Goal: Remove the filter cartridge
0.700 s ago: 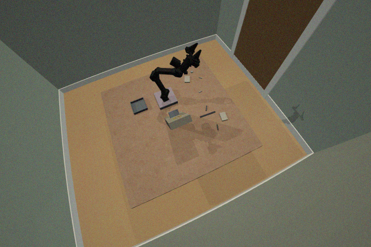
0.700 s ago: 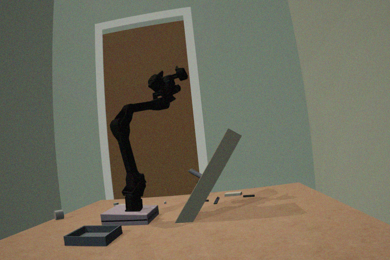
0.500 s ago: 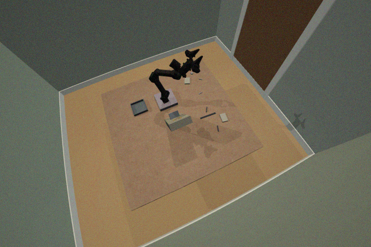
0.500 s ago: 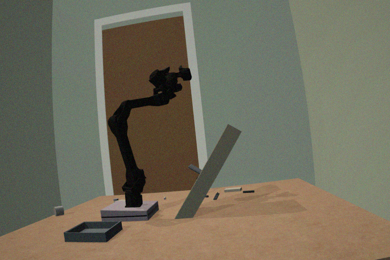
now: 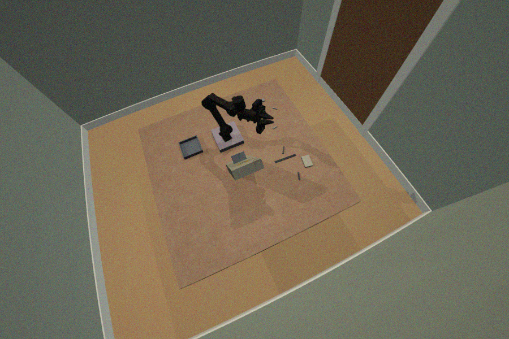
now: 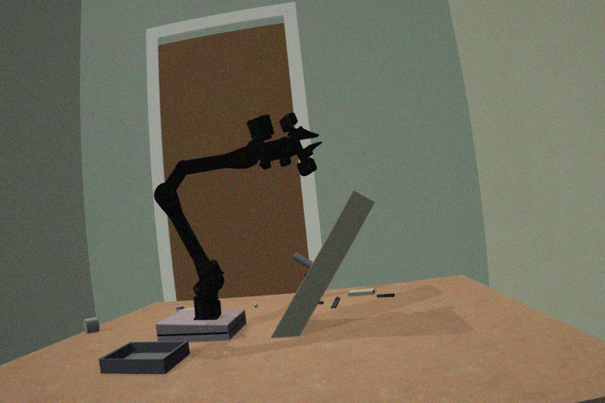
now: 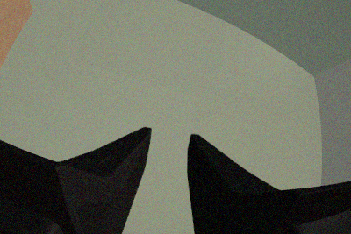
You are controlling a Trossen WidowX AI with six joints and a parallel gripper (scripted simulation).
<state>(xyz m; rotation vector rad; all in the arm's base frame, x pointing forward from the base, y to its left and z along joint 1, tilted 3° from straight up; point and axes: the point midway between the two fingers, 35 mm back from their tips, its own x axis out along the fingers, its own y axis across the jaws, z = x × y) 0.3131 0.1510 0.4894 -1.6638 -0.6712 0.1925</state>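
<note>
My gripper tip is 1 cm short of the white round cartridge, 20 cm to the left of it and 28 cm above it. The rest, counted from my gripper tip: service panel (3 cm behind, 20 cm to the right, 35 cm below); dark tray (46 cm behind, 44 cm to the right, 52 cm below).
</note>
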